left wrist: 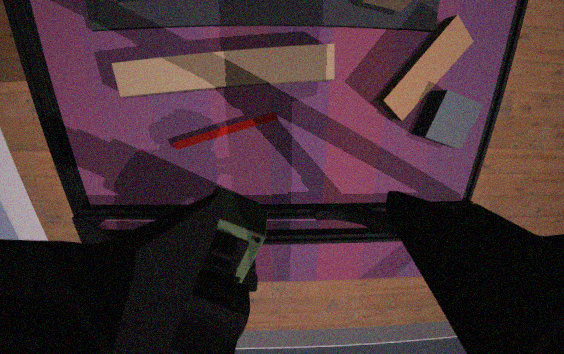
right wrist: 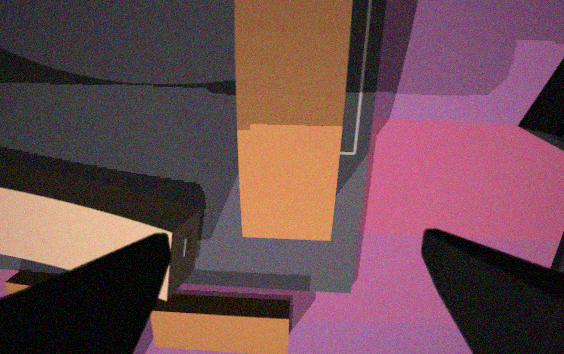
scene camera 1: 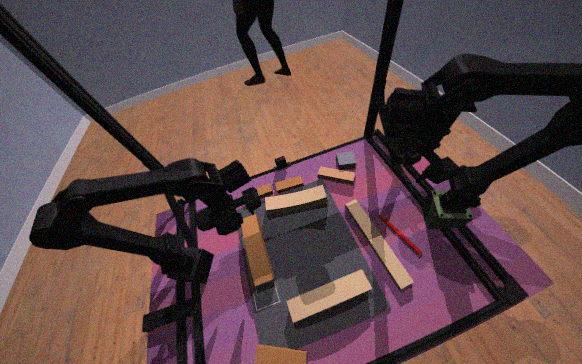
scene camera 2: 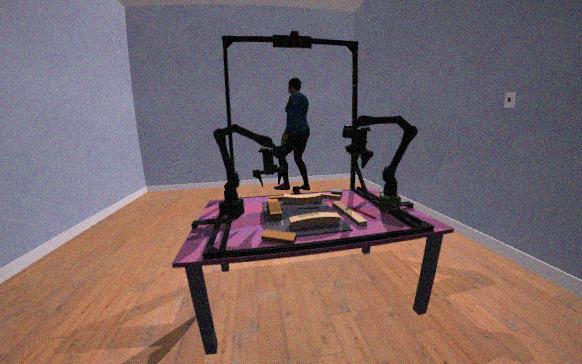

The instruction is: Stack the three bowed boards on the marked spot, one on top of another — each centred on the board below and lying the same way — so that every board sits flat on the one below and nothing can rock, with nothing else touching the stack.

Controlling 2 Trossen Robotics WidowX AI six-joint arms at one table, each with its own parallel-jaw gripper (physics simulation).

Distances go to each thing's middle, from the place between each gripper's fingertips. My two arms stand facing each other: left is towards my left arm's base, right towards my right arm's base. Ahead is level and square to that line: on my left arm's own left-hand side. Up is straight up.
My left gripper is now 24 cm above the red stick (left wrist: 270, 117), 10 cm short of it and 1 cm to the right of it. From my left hand the other things lie so: long pale plank (scene camera 1: 401, 278) 23 cm below, 10 cm ahead, 8 cm to the right; then grey block (left wrist: 447, 117) 25 cm behind, 22 cm below, 7 cm to the right.
Now: right hand 120 mm short of the long pale plank, 420 mm to the right of it and 130 mm above it. Round my right hand: grey block (230 mm behind, 430 mm to the left, 120 mm below); then red stick (110 mm ahead, 510 mm to the left, 140 mm below).
